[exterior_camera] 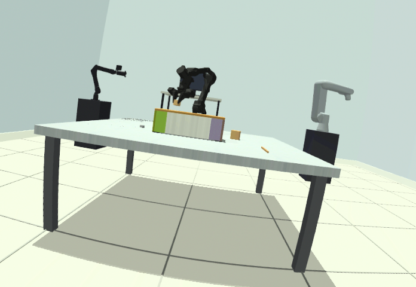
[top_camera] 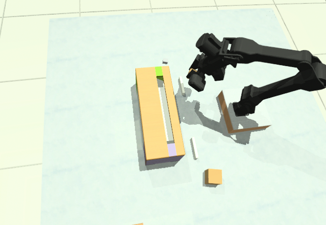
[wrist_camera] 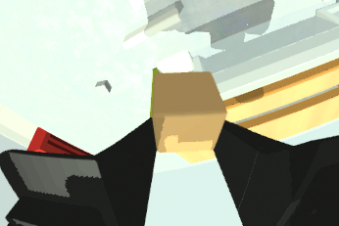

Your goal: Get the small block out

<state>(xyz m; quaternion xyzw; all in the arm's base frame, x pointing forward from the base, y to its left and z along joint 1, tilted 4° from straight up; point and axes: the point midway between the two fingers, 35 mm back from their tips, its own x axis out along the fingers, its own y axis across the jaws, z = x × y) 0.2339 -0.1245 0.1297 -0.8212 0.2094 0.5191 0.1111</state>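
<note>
My gripper tip is now 1 cm past the small tan block and 1 cm to the right of it. The rest, counted from my gripper tip: larger tan cube 6 cm behind, 40 cm to the left, 15 cm below; then tiny grey piece 5 cm ahead, 18 cm to the right, 17 cm below; then long tan box 10 cm ahead, 12 cm to the left, 11 cm below.
</note>
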